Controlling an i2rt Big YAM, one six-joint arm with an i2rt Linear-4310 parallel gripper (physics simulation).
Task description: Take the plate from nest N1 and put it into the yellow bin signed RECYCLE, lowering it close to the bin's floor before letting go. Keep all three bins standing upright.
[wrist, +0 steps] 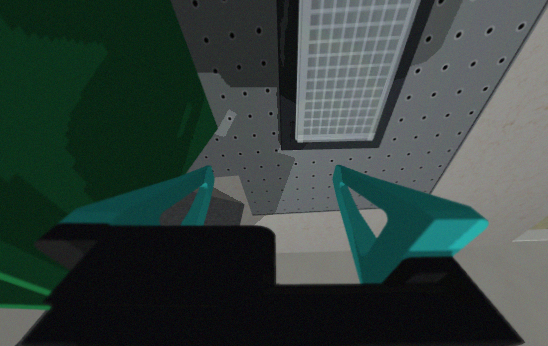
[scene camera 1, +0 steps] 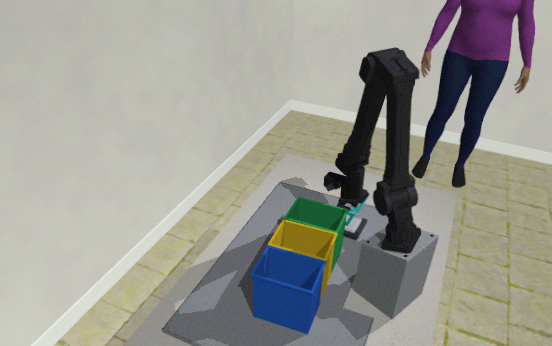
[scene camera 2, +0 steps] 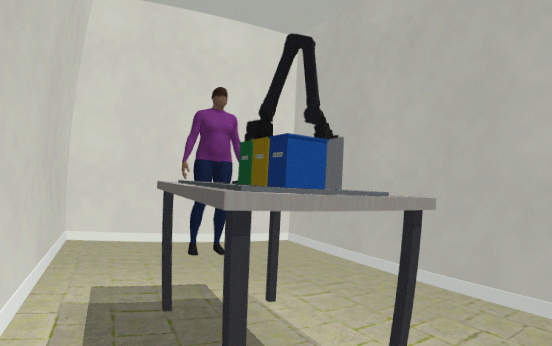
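Seen in the pictures: gripper, fingertip midpoint: [wrist: 273, 172] [scene camera 1: 351, 218]; arm's base, link origin: [scene camera 1: 401, 240].
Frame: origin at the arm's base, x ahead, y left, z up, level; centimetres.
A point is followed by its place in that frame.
Observation:
A pale gridded plate [scene camera 1: 353, 223] {x 22.1, y -23.1, z -19.1 cm} [wrist: 350, 75] {x 26.8, y -23.8, z -19.3 cm} lies in a dark-framed nest [wrist: 330, 145] {x 19.1, y -23.6, z -20.3 cm} on the perforated board, beside the green bin. No nest label is readable. My gripper [scene camera 1: 351, 212] {x 21.4, y -17.0, z -12.2 cm} [wrist: 273, 172] {x 21.4, y -17.0, z -12.2 cm} is open and empty, its teal fingers pointing down above the board near the plate. In the wrist view the plate shows beyond the fingertips, not between them. The yellow bin [scene camera 1: 305, 240] {x 28.5, y 4.9, z -9.2 cm} [scene camera 2: 260, 162] {x 34.9, y 12.8, z -12.7 cm} stands upright between the green bin [scene camera 1: 317, 215] {x 30.6, y -8.2, z -8.8 cm} [scene camera 2: 245, 162] {x 36.9, y -0.6, z -12.3 cm} [wrist: 125, 100] {x 27.0, y -8.9, z -11.4 cm} and the blue bin [scene camera 1: 287, 280] {x 27.6, y 18.0, z -15.1 cm} [scene camera 2: 305, 162] {x 24.3, y 29.4, z -12.6 cm}, both also upright. The yellow bin's floor is hidden.
The green bin's wall is close to the left finger in the wrist view. The arm's grey pedestal [scene camera 1: 392, 280] {x -1.4, y 8.5, z -8.1 cm} [scene camera 2: 335, 162] {x -0.9, y 8.3, z -9.8 cm} stands to the right of the bins in scene camera 1. A person [scene camera 1: 482, 35] [scene camera 2: 216, 135] stands beyond the table [scene camera 2: 200, 195] {x 60.7, y 36.8, z -25.0 cm}.

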